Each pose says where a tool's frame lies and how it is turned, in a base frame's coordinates. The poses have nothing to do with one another.
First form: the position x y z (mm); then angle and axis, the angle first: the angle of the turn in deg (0 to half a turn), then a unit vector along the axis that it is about.
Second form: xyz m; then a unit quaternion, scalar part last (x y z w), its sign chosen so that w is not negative. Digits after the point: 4 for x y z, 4 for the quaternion.
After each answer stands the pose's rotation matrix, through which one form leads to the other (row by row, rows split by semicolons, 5 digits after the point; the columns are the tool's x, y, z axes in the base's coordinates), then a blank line. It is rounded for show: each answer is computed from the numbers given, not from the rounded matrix.
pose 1, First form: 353.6, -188.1, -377.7, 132.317, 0.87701, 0.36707, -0.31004
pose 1, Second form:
0.3536, -0.1881, -0.3777, 0.8022, 0.3357, -0.2836, 0.4042
0.61371 0.76790 -0.18354; 0.30940 -0.44778 -0.83891; -0.72638 0.45806 -0.51239

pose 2, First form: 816.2, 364.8, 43.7, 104.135, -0.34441, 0.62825, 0.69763
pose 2, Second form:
0.8162, 0.3648, 0.0437, -0.2716, 0.4955, 0.5502, 0.6147
-0.09662 -0.94572 0.31028; 0.40729 0.24688 0.87930; -0.90817 0.21133 0.36133

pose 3, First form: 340.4, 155.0, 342.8, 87.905, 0.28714, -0.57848, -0.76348
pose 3, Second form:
0.3404, 0.1550, 0.3428, 0.1993, -0.4015, -0.5299, 0.7199
0.11599 0.60294 -0.78931; -0.92301 0.35897 0.13857; 0.36688 0.71247 0.59815

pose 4, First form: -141.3, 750.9, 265.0, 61.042, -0.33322, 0.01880, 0.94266
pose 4, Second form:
-0.1413, 0.7509, 0.2650, -0.1692, 0.0095, 0.4787, 0.8614
0.54144 -0.82804 -0.14558; 0.82157 0.48435 0.30070; -0.17848 -0.28242 0.94254

